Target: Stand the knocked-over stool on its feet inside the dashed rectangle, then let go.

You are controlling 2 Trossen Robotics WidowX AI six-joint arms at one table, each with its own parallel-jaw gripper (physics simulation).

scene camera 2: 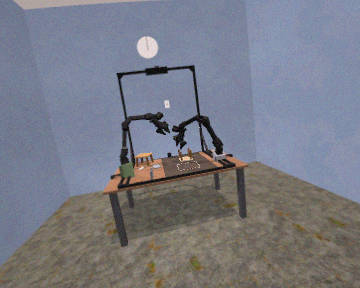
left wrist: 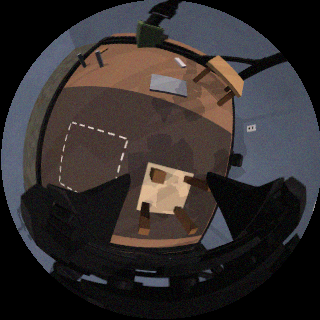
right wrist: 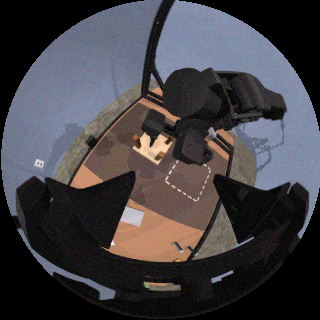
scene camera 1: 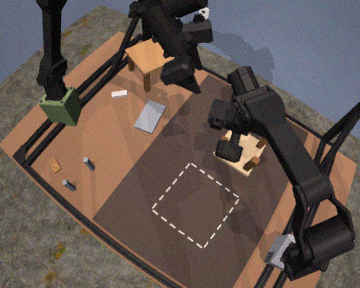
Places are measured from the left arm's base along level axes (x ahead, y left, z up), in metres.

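Where they show: left gripper, between the fingertips: (scene camera 2: 178,148) (left wrist: 168,176) (right wrist: 163,151) (scene camera 1: 224,130); right gripper, between the fingertips: (scene camera 2: 167,133) (right wrist: 176,176) (scene camera 1: 199,80); left arm's base, origin of its link: (scene camera 2: 218,152) (right wrist: 213,125) (scene camera 1: 294,255); right arm's base, origin of its link: (scene camera 2: 125,164) (scene camera 1: 56,94).
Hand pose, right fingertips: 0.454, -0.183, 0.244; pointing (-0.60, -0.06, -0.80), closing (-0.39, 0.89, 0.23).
Things, the pixels of their centre, and the offset from my right fingertips, as dx, dy, dz. "spot": a spot on its surface instead.
- knocked-over stool, middle of its body: (left wrist: 170,198) (scene camera 1: 244,143) (right wrist: 154,140) (scene camera 2: 185,154) -0.164, -0.066, -0.264
- dashed rectangle, a spot on its surface: (left wrist: 73,122) (right wrist: 194,199) spot: -0.019, +0.245, -0.319
- orange stool, middle of its body: (scene camera 1: 152,63) (left wrist: 219,78) (scene camera 2: 144,159) +0.281, -0.197, -0.267
- grey slab, middle of its body: (scene camera 1: 150,116) (left wrist: 168,84) (right wrist: 127,214) +0.168, -0.014, -0.318
- white block, middle of its body: (scene camera 1: 119,94) +0.326, -0.035, -0.317
The knocked-over stool (scene camera 1: 248,157) (scene camera 2: 186,159) (left wrist: 165,192) (right wrist: 147,153) lies upside down on the dark mat, its pale seat down and its brown legs pointing up. It lies outside the dashed rectangle (scene camera 1: 239,198) (left wrist: 73,123) (right wrist: 198,200), towards the back right in scene camera 1. My left gripper (scene camera 1: 227,131) (scene camera 2: 181,145) (left wrist: 168,176) is open and empty above the stool; it hides part of the seat in scene camera 1. My right gripper (scene camera 1: 200,80) (scene camera 2: 167,132) (right wrist: 176,176) is open and empty, high at the back.
An orange stool (scene camera 1: 149,54) (scene camera 2: 145,155) (left wrist: 227,75) stands upright at the back left. A grey slab (scene camera 1: 150,116) (left wrist: 168,85), a white block (scene camera 1: 119,93) and small grey blocks (scene camera 1: 89,163) lie left of the mat. A green block (scene camera 1: 62,106) is by the right arm's base.
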